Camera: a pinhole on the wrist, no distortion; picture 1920 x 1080 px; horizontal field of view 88.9 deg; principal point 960.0 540.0 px. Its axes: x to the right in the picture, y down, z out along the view. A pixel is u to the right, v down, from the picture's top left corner.
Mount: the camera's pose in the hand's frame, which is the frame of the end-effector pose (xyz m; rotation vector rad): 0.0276 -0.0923 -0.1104 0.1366 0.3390 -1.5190
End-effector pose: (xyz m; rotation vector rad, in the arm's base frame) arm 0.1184 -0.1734 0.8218 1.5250 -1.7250 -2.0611
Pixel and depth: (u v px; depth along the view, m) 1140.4 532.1 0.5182
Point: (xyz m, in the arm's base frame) 0.0033 0.1512 0.4648
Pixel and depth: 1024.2 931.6 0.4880
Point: -0.1137 -0.0160 0.4092
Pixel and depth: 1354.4 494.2 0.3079
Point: 0.1463 0.0119 0.5376
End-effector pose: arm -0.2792 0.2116 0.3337 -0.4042 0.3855 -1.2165
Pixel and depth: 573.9 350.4 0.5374
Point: -0.0935 0.2465 0.7724
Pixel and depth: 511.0 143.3 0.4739
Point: -0.1301 0.3387 0.7282
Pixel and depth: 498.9 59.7 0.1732
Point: -0.3040 0.2323 0.4476
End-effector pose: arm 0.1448 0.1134 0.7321 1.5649 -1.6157 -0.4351
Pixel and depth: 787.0 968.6 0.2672
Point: 0.1380 -0.1159 0.6146
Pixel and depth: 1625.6 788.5 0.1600
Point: 0.3113 -0.0131 0.5813
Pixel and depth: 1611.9 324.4 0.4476
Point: 0.3069 -0.0348 0.2105
